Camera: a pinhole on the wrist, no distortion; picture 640 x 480 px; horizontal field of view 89.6 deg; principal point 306.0 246.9 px. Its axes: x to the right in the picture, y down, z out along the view. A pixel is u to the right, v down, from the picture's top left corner.
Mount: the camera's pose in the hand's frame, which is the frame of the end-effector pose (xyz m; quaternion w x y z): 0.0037 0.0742 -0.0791 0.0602 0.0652 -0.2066 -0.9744
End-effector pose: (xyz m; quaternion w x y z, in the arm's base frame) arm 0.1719 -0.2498 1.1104 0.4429 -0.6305 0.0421 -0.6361
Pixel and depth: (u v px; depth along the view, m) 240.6 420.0 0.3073
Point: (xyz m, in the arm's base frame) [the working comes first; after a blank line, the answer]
In the camera's frame: -0.0624 0.1651 0.3073

0.4356 -0.1653 1.1575
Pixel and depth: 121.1 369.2 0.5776
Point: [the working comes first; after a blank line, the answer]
In the camera's frame: -0.3314 0.2192 0.5776

0.7749 -0.2157 1.3327
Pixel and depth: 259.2 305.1 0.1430
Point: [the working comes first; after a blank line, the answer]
In the camera's frame: -0.0208 0.0258 0.1430

0.2821 -0.2874 1.0593
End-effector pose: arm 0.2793 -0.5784 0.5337 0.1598 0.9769 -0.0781 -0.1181
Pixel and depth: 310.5 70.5 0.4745
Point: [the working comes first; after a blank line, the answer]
In the camera's frame: 0.0066 -0.2597 0.4745

0.0656 -1.0961 0.4937
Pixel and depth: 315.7 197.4 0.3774
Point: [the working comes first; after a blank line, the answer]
In the camera's frame: 0.0114 -0.0580 0.3774

0.1197 -0.8918 0.4196
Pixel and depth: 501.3 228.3 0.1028
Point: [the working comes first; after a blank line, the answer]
In the camera's frame: 0.0623 -0.0059 0.1028

0.1944 -0.6700 0.5808
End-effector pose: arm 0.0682 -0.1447 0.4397 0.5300 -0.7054 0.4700 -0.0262
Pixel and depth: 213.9 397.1 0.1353
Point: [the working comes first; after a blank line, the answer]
In the camera's frame: -0.0387 0.0631 0.1353

0.0742 -0.1100 0.3366
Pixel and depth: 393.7 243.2 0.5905
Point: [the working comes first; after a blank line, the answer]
In the camera's frame: 0.1607 -0.0068 0.5905

-0.0188 0.3412 0.1376
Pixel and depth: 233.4 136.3 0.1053
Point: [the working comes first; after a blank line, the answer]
In the camera's frame: -0.0237 -0.0361 0.1053

-0.0219 -0.1467 0.3170
